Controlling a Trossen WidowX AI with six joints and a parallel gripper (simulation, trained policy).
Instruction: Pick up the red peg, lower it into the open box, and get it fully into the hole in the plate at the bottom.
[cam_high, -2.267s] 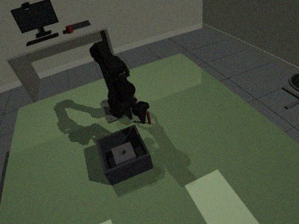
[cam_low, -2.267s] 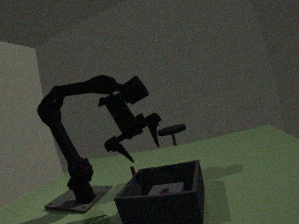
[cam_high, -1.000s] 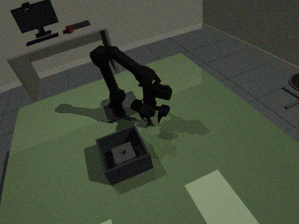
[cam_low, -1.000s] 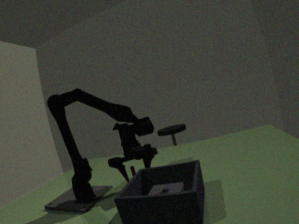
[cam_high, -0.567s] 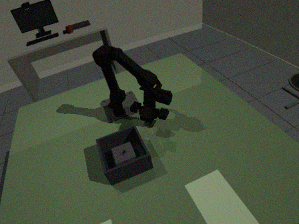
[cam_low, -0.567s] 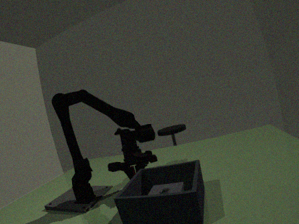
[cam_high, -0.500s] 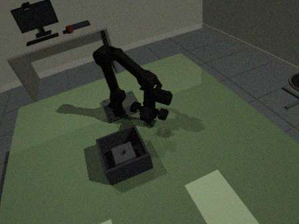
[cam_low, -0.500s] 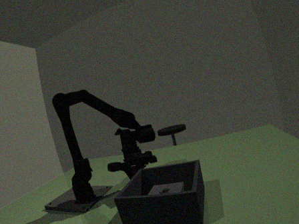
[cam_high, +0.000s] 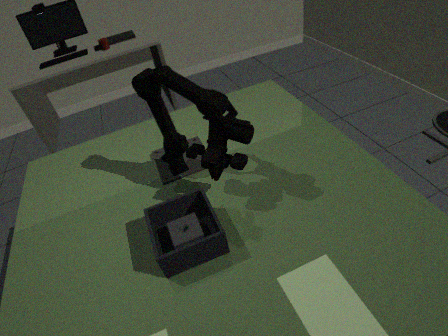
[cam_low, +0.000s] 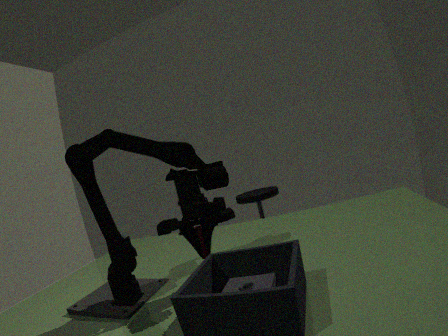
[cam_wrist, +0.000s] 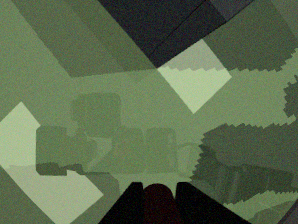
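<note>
The grey plate is 160 mm to the right of my gripper tip, 110 mm ahead of it and 30 mm below it. Also, from my gripper tip: dark box 160 mm to the right, 110 mm ahead, 50 mm below; red peg 30 mm above, 10 mm to the left.
</note>
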